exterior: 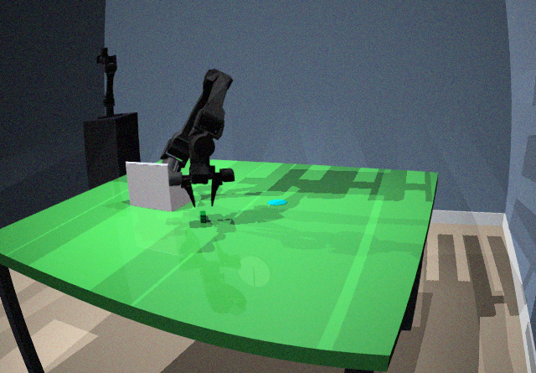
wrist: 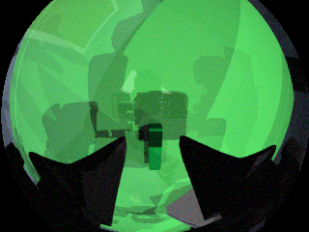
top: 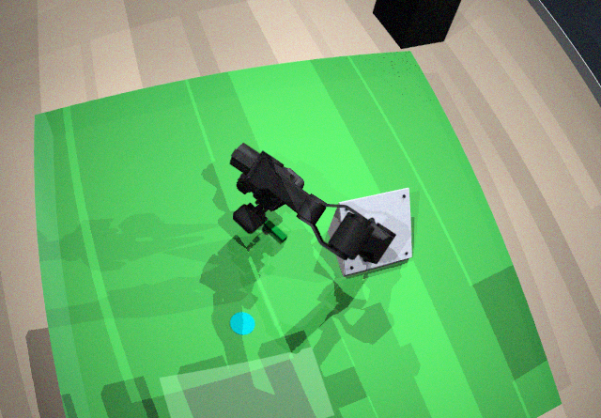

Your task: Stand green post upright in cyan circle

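Now: gripper tip 4 cm above the green post, 3 cm to the right of it and 2 cm past it. Round my gripper tip: cyan circle: 23 cm to the left, 16 cm ahead, 5 cm below.
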